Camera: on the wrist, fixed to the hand. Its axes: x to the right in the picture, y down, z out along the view.
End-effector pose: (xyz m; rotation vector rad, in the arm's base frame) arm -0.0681 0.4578 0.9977 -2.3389 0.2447 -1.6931
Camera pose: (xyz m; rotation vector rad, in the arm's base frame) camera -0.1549 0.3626 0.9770 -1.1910 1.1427 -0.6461
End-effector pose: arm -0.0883 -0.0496 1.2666 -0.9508 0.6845 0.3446
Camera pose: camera -0.1890 -0.0677 1.1855 0.1538 1.1899 1.5325
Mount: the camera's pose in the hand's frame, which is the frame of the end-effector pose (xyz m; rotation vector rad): -0.0198 0.0965 -0.0856 0.3950 -0.1513 1.5347
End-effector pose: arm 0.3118 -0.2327 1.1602 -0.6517 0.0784 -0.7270
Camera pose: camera 0.3297 -0.2110 1.0328 -0.1241 0.2472 0.7783
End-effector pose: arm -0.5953 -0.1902 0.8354 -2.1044 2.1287 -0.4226
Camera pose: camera -0.7112 -0.1612 0.8880 -0.0024 2.4891 -0.3548
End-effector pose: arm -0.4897 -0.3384 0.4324 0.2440 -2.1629 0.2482
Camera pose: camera -0.4372 -0.2212 0.4558 -1.2686 -1.9723 1.5161
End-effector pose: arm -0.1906 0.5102 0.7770 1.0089 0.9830 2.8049
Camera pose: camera -0.2050 0.3808 0.7686 -1.1393 -0.3544 -1.2467
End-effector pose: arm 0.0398 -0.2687 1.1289 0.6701 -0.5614 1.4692
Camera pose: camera -0.0622 -0.2234 1.0612 -0.5964 0.9301 -2.8194
